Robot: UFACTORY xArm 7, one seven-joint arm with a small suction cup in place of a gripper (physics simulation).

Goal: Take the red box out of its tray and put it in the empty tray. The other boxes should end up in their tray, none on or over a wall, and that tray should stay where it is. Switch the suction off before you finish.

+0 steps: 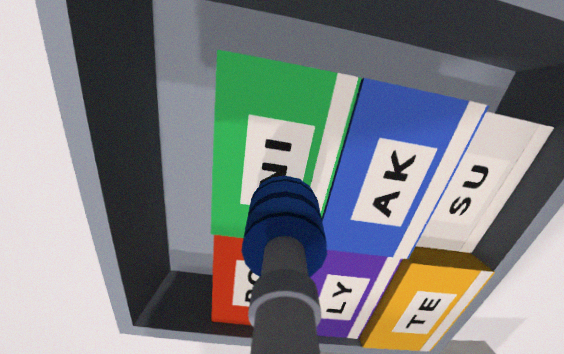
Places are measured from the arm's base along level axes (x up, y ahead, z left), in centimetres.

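Where they show: hand, its tool point: [284,207].
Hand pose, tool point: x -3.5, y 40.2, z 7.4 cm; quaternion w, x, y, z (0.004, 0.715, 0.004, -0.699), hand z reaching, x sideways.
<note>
After its pixels a point has its place.
The red box [222,280] @(x -5.1, y 33.6, z 11.1 cm) lies in the lower left part of the grey tray [112,150] @(x -5.3, y 42.0, z 16.0 cm), below the green box [270,85] @(x -4.6, y 45.1, z 8.2 cm); part of its label is hidden by my gripper. My gripper [284,200], a blue suction cup, is over the boxes, in front of the green box's lower edge, with no box attached. The blue box [415,110] @(x -4.5, y 44.5, z 2.1 cm) is right of the green one, with the white box [500,137] @(x -5.8, y 43.6, z -3.9 cm) beyond it. The purple box [356,262] @(x -4.8, y 35.8, z 2.7 cm) is right of the red one. The yellow box [460,280] @(x -4.2, y 35.0, z -3.8 cm) looks higher than its neighbours, close to the tray's edge. The empty tray does not show.
The tray's dark inner walls stand around the boxes. A strip of bare tray floor lies left of the green box and above the top row. A grey shape [472,347] @(x -8.6, y 18.0, z -17.6 cm) shows at the bottom right, outside the tray. The surface around the tray is white.
</note>
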